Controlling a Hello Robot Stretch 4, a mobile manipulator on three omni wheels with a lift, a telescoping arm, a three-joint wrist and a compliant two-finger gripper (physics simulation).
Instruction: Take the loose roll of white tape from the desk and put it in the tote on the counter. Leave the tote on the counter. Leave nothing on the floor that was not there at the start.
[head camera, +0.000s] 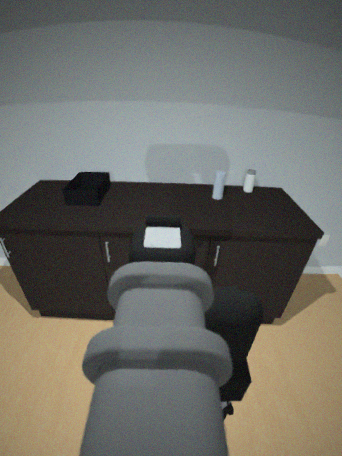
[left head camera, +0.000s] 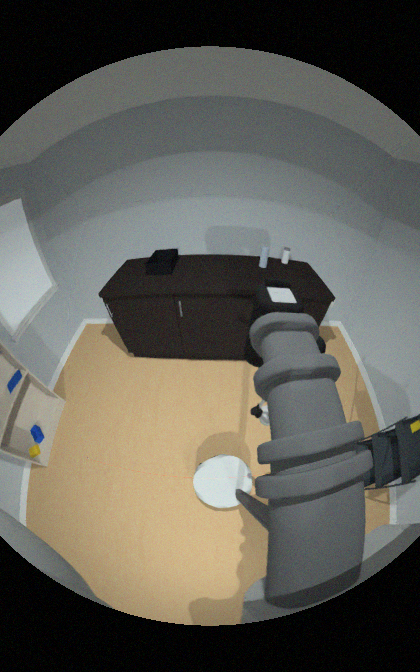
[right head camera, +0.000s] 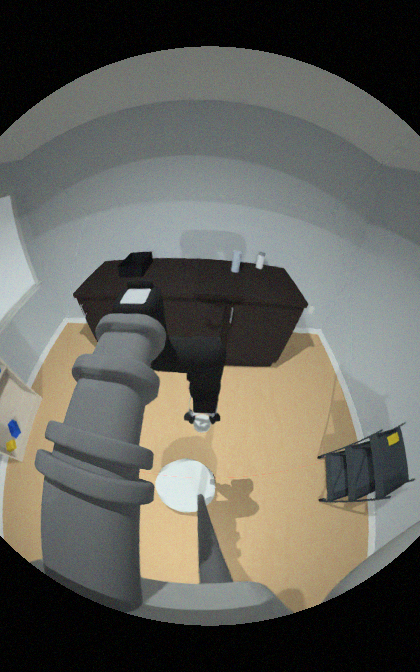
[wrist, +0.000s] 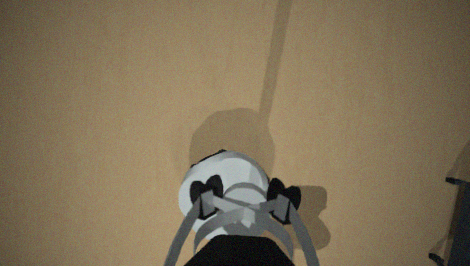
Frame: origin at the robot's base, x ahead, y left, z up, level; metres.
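Where they show: gripper, fingertip midpoint: (wrist: 244, 190).
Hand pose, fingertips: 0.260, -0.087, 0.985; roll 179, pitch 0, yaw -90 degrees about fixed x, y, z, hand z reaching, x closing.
Each offset is from my fingertips to the top centre of the thing, as dx, dy, dz. Level surfaces: height alone.
My gripper (right head camera: 202, 417) (wrist: 245, 190) points down, shut on the roll of white tape {-0.016, +0.000, +0.027} (right head camera: 202, 425) (wrist: 245, 191), a pale round shape between the fingertips over my base. In the head camera and left head camera views the arm hides most of the gripper. The tote {+1.194, +0.583, -0.003} (head camera: 86, 190) (left head camera: 162, 262) (right head camera: 135, 265) is a black open box standing upright at the left of the dark brown counter {dz -0.103} (head camera: 160, 202) (left head camera: 215, 275) (right head camera: 185, 280). The counter is ahead, with the gripper well apart from it. The tote's inside is too dark to make out. The desk does not show.
A light blue bottle {+1.202, -0.240, +0.067} (head camera: 218, 185) (left head camera: 263, 257) (right head camera: 236, 262) and a white bottle {+1.328, -0.480, +0.045} (head camera: 249, 181) (left head camera: 285, 256) (right head camera: 260, 260) stand at the counter's right. A wooden shelf unit (left head camera: 57, 400) is at the left wall. A dark cart (right head camera: 378, 467) is at the right wall.
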